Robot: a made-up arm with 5 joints.
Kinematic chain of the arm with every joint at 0, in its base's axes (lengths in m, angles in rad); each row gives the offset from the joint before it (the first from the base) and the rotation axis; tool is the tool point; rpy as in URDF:
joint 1: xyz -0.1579 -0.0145 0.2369 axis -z
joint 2: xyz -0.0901 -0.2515 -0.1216 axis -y
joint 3: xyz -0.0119 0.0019 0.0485 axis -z
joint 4: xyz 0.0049 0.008 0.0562 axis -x
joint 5: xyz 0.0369 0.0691 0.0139 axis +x
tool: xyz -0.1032 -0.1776 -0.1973 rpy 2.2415 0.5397 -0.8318
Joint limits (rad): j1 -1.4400..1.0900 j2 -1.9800..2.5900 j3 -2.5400..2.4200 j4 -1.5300..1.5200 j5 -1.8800..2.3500
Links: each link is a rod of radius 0.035 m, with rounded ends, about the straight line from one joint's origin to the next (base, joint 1, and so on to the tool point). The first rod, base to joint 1, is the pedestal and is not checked.
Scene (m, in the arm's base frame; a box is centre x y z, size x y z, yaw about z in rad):
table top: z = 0
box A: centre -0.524 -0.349 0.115 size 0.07 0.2 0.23 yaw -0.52
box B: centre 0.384 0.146 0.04 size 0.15 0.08 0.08 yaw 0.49
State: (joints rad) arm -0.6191 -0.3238 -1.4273 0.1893 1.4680
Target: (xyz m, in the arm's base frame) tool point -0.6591 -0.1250 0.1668
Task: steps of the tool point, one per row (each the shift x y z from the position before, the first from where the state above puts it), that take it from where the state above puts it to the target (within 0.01 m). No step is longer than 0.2 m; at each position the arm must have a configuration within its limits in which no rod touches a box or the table.
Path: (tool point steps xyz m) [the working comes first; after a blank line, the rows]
Joints at the target: 0.3853 -0.0904 -1.5081 -0.0693 1.8395
Straight joint move there: touches box A.

1: -0.1170 0.0472 0.1301
2: -0.0384 0.0999 0.1372
3: 0.0519 0.1000 0.1126
4: -0.1264 -0.0011 -0.0765
5: -0.0954 0.0298 -0.1012
6: -0.0520 0.0451 -0.1102

